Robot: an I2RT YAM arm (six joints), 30 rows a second.
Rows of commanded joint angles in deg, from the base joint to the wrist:
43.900 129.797 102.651 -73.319 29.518 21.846
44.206 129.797 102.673 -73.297 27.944 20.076
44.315 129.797 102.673 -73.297 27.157 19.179
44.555 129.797 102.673 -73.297 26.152 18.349
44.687 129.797 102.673 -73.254 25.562 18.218
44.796 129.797 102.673 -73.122 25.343 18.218
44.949 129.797 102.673 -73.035 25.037 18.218
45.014 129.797 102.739 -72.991 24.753 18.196
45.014 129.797 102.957 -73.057 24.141 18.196
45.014 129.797 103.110 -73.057 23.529 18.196
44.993 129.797 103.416 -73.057 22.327 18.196
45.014 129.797 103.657 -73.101 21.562 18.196
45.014 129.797 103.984 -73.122 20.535 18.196
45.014 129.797 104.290 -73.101 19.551 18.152
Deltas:
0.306 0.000 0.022 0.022 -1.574 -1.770
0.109 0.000 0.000 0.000 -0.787 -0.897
0.240 0.000 0.000 0.000 -1.005 -0.830
0.132 0.000 0.000 0.043 -0.590 -0.131
0.109 0.000 0.000 0.132 -0.219 0.000
0.153 0.000 0.000 0.087 -0.306 0.000
0.065 0.000 0.066 0.044 -0.284 -0.022
0.000 0.000 0.218 -0.066 -0.612 0.000
0.000 0.000 0.153 0.000 -0.612 0.000
-0.021 0.000 0.306 0.000 -1.202 0.000
0.021 0.000 0.241 -0.044 -0.765 0.000
0.000 0.000 0.327 -0.021 -1.027 0.000
0.000 0.000 0.306 0.021 -0.984 -0.044

